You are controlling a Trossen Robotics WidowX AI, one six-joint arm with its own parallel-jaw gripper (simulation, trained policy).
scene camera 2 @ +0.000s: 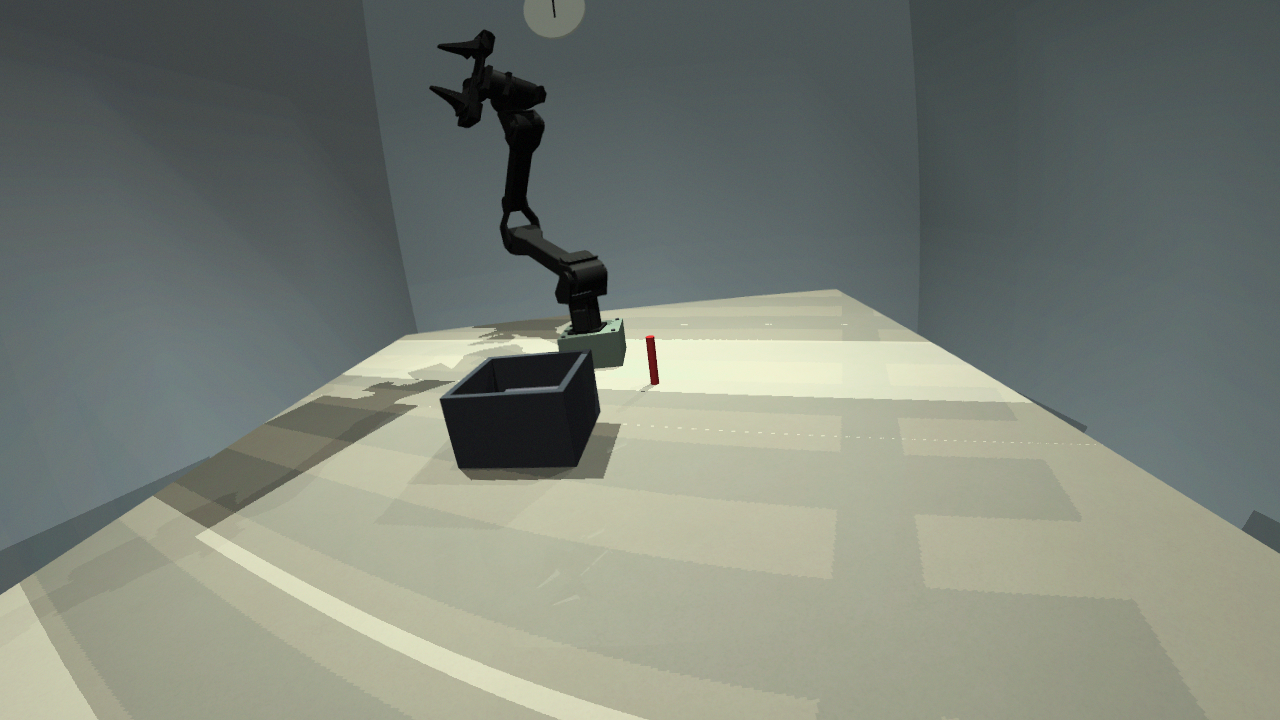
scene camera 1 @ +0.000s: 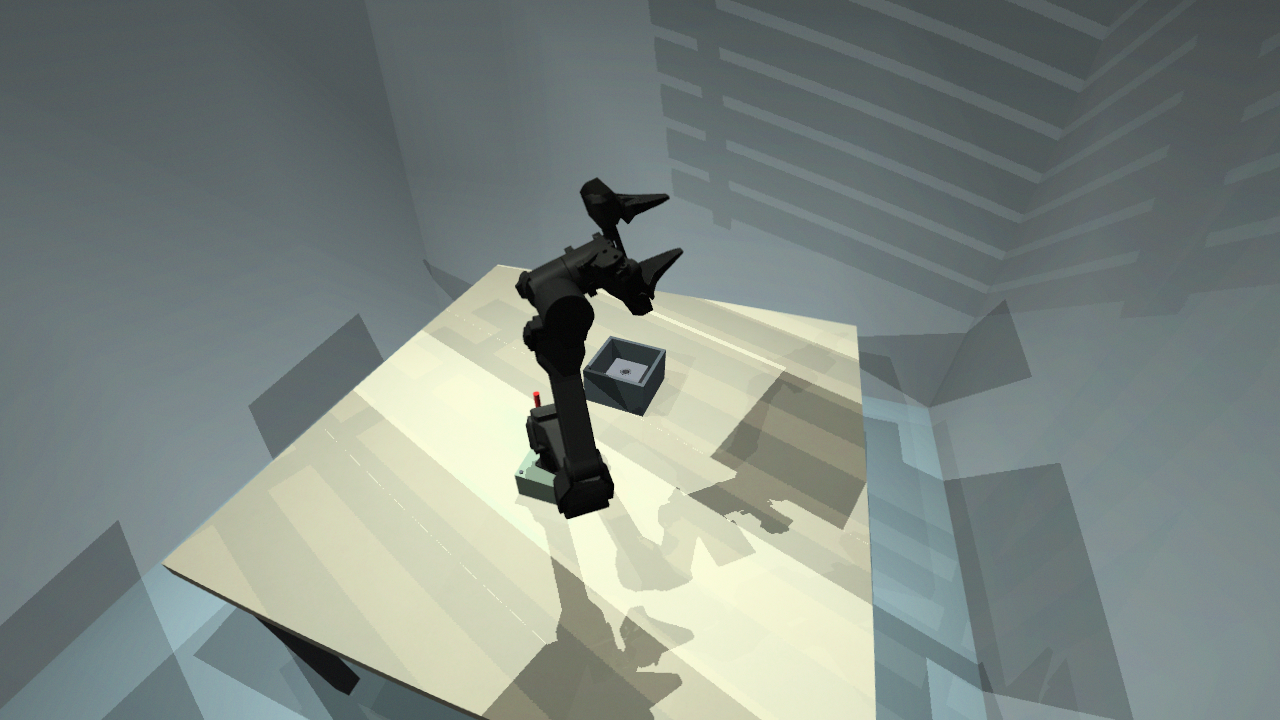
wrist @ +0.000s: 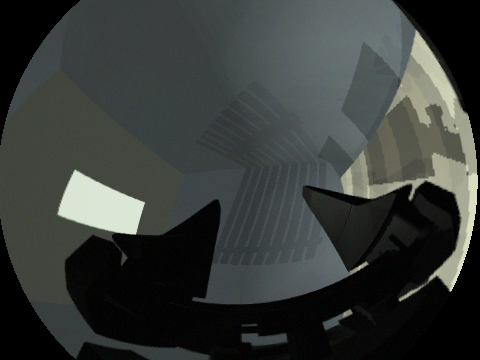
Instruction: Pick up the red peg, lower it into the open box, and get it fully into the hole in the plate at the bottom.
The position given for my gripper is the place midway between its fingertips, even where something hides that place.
In view: my gripper [scene camera 1: 675, 223] and a dark box [scene camera 2: 488, 428].
The dark box is seen too in scene camera 1 [scene camera 1: 622, 394]. My gripper shows as well in scene camera 2 [scene camera 2: 433, 66] and in the wrist view [wrist: 262, 197].
